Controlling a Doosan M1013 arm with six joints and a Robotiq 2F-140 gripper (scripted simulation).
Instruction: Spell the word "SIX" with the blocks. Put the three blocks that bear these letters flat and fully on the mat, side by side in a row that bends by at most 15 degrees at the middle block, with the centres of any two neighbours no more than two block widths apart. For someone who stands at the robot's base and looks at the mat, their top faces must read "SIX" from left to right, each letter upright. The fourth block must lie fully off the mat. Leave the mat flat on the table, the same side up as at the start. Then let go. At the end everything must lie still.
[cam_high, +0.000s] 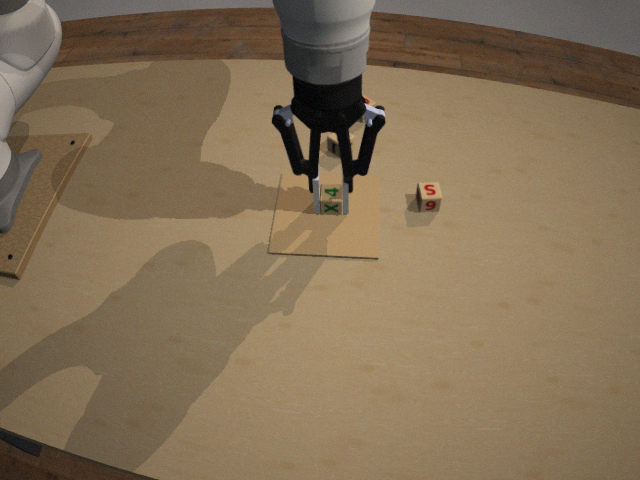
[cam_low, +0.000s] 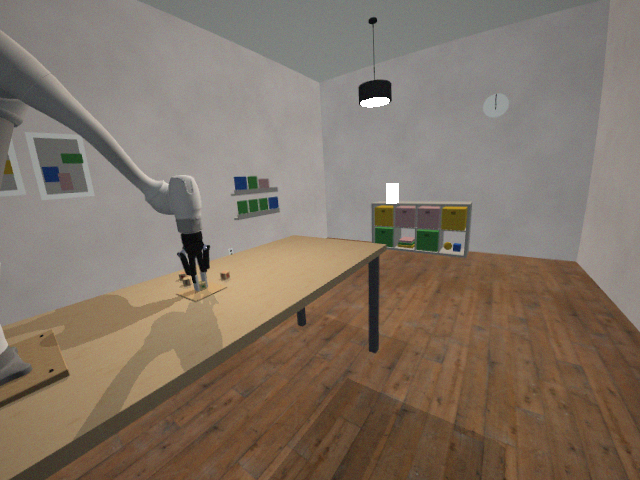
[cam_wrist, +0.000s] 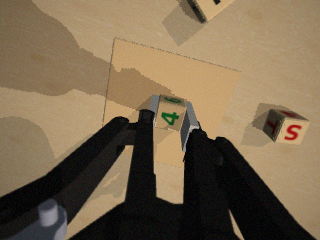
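Right now the letter block is 20 mm below my hand. Round my hand: tan mat 10 mm behind, 10 mm to the right, 40 mm below; then I block 20 mm ahead, 110 mm to the left, 20 mm below; then S block 130 mm ahead, 10 mm to the left, 20 mm below.
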